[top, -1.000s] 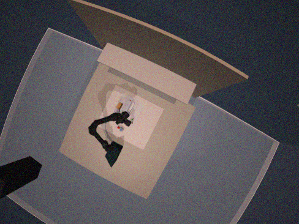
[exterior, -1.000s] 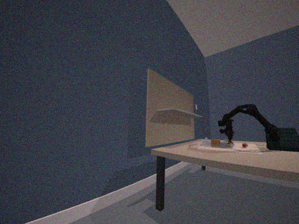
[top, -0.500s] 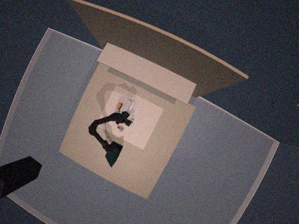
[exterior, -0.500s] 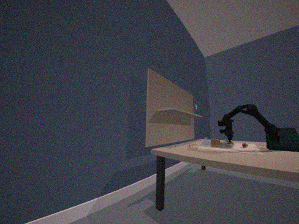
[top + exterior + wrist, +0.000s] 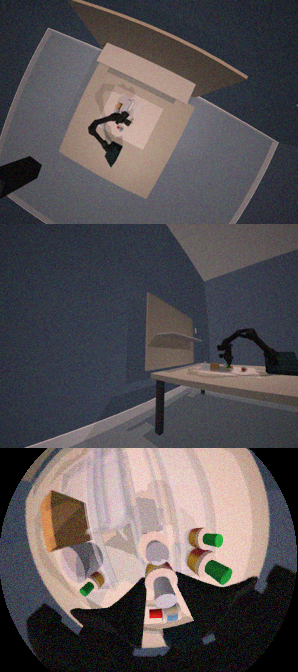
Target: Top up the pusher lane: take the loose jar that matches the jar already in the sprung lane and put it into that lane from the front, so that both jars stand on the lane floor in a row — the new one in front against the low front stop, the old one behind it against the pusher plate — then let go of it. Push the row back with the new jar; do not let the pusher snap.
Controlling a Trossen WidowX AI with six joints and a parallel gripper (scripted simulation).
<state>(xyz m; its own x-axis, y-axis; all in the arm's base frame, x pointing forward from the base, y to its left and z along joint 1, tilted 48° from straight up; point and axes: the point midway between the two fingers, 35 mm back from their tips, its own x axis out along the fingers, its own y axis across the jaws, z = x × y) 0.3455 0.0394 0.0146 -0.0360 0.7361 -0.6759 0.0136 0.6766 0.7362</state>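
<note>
Right now my gripper tip is 4 cm short of the grey cylinder, 13 cm to the right of it and 1 cm above it. Also, from my gripper tip: brown block (11 cm ahead, 13 cm to the left); clear lane unit (14 cm ahead, 2 cm to the left, 2 cm below); wall shelf (50 cm ahead, 2 cm to the right, 32 cm above).
</note>
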